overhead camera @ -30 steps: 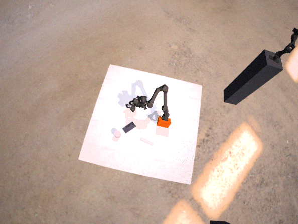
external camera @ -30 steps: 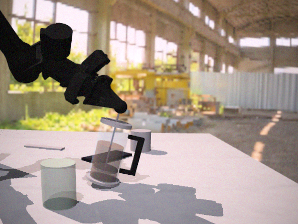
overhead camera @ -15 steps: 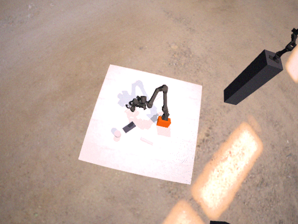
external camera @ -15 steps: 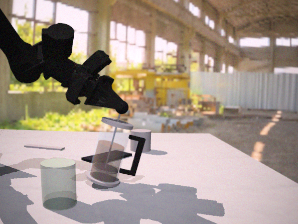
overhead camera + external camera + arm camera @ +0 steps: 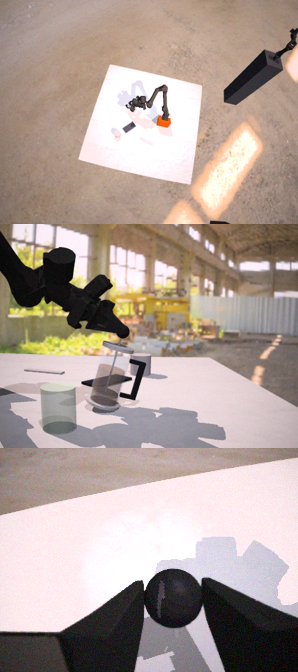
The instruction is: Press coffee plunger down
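Right now my gripper tip is 9 cm above the coffee press and 1 cm past it. The rest, counted from my gripper tip: grey cylinder 35 cm to the left, 14 cm below, 6 cm ahead.
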